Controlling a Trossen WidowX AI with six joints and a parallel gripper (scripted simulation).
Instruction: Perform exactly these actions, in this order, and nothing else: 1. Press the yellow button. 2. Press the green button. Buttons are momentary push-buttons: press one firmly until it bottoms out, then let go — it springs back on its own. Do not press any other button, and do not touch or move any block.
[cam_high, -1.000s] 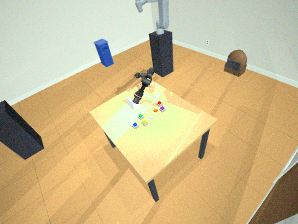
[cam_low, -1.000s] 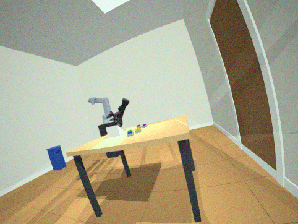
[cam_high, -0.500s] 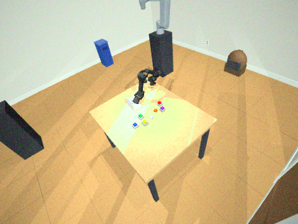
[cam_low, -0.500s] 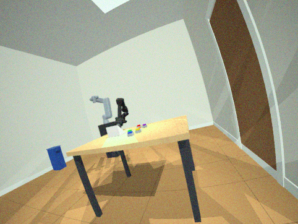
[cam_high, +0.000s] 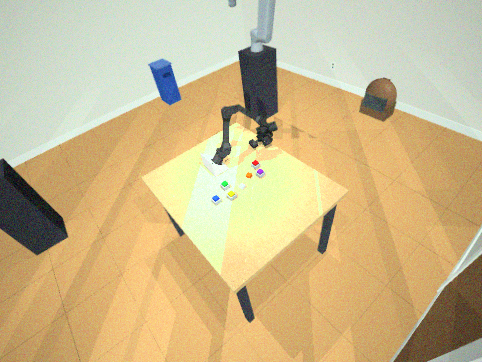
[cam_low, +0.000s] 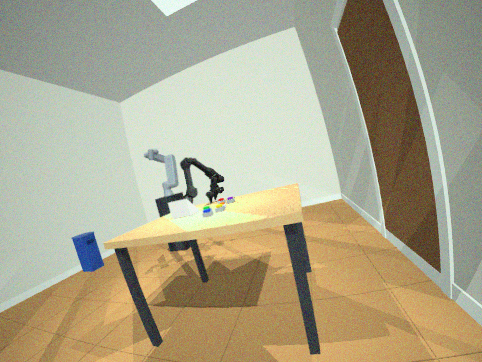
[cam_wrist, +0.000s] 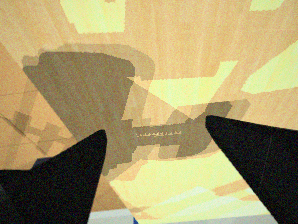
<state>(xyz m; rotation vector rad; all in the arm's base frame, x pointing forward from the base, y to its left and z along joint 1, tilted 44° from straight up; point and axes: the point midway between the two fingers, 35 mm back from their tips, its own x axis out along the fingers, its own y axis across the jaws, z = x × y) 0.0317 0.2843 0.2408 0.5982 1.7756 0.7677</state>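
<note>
The yellow button is 26 cm ahead of my gripper tip, 46 cm to the right of it and 2 cm above it. Also, from my gripper tip: purple button 24 cm ahead, 20 cm to the right, 2 cm above; red button 15 cm ahead, 17 cm to the right, 2 cm above; orange block 19 cm ahead, 26 cm to the right.
</note>
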